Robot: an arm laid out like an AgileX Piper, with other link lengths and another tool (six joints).
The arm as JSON. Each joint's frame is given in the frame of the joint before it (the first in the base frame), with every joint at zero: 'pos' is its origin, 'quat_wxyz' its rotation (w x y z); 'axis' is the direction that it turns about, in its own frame. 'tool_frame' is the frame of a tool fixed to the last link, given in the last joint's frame.
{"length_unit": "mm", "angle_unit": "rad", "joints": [
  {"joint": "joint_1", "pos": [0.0, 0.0, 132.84], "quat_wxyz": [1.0, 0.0, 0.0, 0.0], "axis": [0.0, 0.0, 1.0]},
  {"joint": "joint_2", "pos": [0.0, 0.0, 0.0], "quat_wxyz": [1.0, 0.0, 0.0, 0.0], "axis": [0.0, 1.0, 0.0]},
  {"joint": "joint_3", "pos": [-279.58, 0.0, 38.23], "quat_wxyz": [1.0, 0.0, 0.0, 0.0], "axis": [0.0, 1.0, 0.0]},
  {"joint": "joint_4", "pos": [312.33, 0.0, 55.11], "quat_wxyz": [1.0, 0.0, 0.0, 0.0], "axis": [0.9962, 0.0, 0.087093]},
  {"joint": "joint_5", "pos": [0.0, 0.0, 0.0], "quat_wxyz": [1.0, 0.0, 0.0, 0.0], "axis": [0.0, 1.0, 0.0]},
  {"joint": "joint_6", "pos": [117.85, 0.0, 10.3], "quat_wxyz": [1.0, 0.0, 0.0, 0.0], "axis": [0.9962, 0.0, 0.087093]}
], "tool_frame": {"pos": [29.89, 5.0, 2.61], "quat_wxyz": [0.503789, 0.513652, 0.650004, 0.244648]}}
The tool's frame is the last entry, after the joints.
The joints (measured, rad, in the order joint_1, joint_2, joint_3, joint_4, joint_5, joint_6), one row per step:
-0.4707 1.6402 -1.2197 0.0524 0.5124 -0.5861
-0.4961 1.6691 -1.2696 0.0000 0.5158 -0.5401
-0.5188 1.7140 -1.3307 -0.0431 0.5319 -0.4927
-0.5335 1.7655 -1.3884 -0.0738 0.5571 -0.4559
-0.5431 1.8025 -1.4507 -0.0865 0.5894 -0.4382
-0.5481 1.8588 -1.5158 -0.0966 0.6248 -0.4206
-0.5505 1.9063 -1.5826 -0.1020 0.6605 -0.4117
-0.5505 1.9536 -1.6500 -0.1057 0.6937 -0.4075
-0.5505 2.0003 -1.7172 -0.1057 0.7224 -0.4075
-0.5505 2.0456 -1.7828 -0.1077 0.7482 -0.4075
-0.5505 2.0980 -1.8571 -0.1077 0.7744 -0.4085
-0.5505 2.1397 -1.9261 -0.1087 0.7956 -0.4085
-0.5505 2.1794 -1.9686 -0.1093 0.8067 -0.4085
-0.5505 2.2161 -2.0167 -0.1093 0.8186 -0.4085
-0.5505 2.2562 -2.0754 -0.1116 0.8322 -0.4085
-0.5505 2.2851 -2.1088 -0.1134 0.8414 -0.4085
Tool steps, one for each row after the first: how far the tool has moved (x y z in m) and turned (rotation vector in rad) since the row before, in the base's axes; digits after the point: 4 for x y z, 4 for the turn. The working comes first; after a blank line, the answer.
Tool pose at each row, in the base's axes (x y z in m, rotation vector in rad; the steps are taken from these numbers as rounded here):
0.4150 -0.2021 0.2194 1.5281 2.1748 -0.4660
0.4181 -0.2214 0.2256 1.5636 2.1274 -0.4994
0.4230 -0.2403 0.2275 1.6103 2.0944 -0.5260
0.4288 -0.2549 0.2233 1.6529 2.0856 -0.5497
0.4347 -0.2656 0.2270 1.6790 2.0752 -0.5602
0.4431 -0.2752 0.2212 1.7093 2.0848 -0.5734
0.4515 -0.2828 0.2200 1.7274 2.0906 -0.5827
0.4606 -0.2893 0.2189 1.7375 2.0975 -0.5911
0.4699 -0.2954 0.2178 1.7433 2.1025 -0.5955
0.4786 -0.3013 0.2167 1.7466 2.1051 -0.6013
0.4886 -0.3078 0.2144 1.7499 2.1072 -0.6048
0.4972 -0.3135 0.2162 1.7497 2.0997 -0.6049
0.5035 -0.3176 0.2089 1.7534 2.1062 -0.6091
0.5098 -0.3216 0.2054 1.7549 2.1056 -0.6098
0.5169 -0.3264 0.2036 1.7537 2.0995 -0.6116
0.5209 -0.3293 0.1986 1.7554 2.1027 -0.6160

0.0031 -0.0193 0.0062 -0.0247 -0.0063 -0.0429
0.0049 -0.0189 0.0019 -0.0083 0.0039 -0.0450
0.0058 -0.0146 -0.0042 0.0045 0.0181 -0.0346
0.0059 -0.0107 0.0037 0.0021 0.0058 -0.0218
0.0084 -0.0096 -0.0058 0.0139 0.0214 -0.0189
0.0084 -0.0076 -0.0012 0.0078 0.0137 -0.0114
0.0091 -0.0065 -0.0011 0.0051 0.0118 -0.0058
0.0093 -0.0061 -0.0011 0.0037 0.0071 -0.0030
0.0087 -0.0059 -0.0011 0.0006 0.0058 -0.0023
0.0100 -0.0065 -0.0023 0.0013 0.0042 -0.0021
0.0086 -0.0057 0.0018 -0.0044 -0.0046 -0.0021
0.0063 -0.0041 -0.0073 0.0037 0.0074 -0.0012
0.0063 -0.0040 -0.0035 0.0001 0.0004 -0.0012
0.0071 -0.0048 -0.0018 -0.0047 -0.0030 -0.0013
0.0040 -0.0029 -0.0050 0.0008 0.0049 -0.0009

